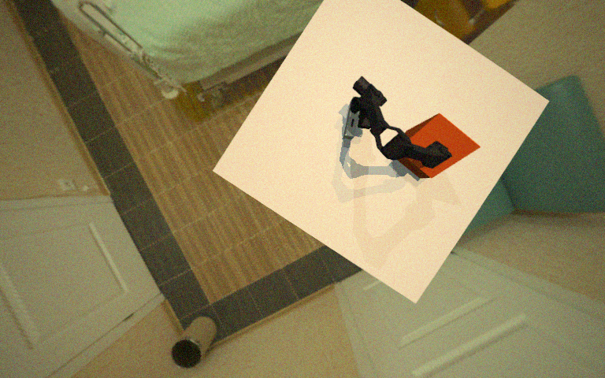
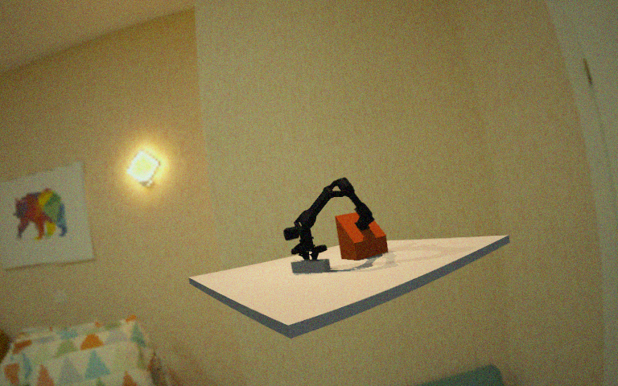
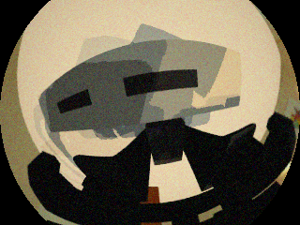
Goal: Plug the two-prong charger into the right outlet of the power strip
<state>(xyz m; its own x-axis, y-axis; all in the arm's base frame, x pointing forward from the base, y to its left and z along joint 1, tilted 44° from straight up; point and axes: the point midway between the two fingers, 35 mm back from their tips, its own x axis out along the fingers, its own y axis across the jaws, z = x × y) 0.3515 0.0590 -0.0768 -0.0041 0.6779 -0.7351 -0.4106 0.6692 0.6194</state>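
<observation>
My gripper tip is now 1 cm to the right of the dark two-prong charger, 1 cm below it and 1 cm short of it.
</observation>
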